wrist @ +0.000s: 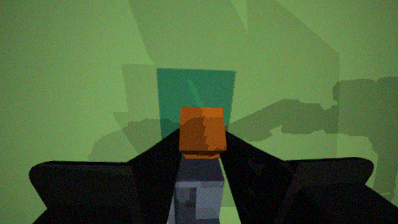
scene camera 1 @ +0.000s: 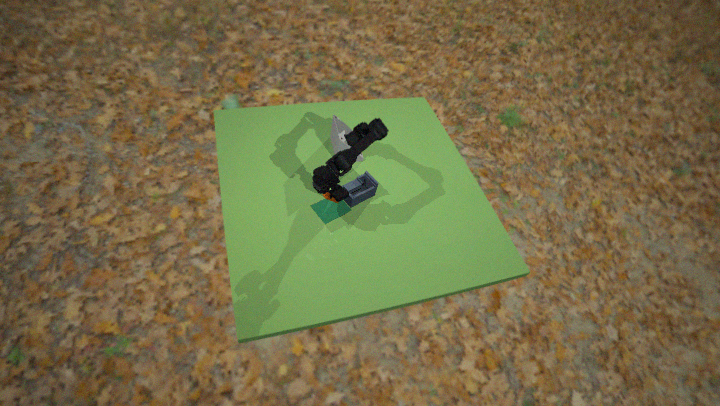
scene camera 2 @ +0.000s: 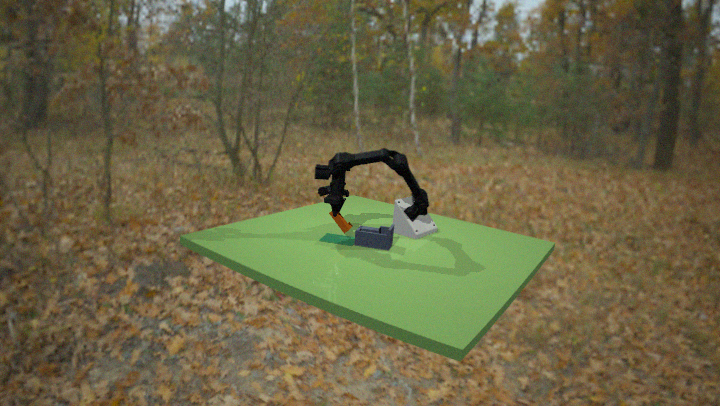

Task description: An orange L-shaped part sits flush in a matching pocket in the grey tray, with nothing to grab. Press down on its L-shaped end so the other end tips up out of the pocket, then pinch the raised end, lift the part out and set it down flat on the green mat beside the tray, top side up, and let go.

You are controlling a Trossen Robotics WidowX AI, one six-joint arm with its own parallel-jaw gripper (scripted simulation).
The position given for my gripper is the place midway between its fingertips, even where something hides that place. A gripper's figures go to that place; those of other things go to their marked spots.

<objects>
My gripper (wrist: 200, 133) is 0.11 m from the lens. An orange L-shaped part (wrist: 202, 135): 0.08 m from the lens.
</objects>
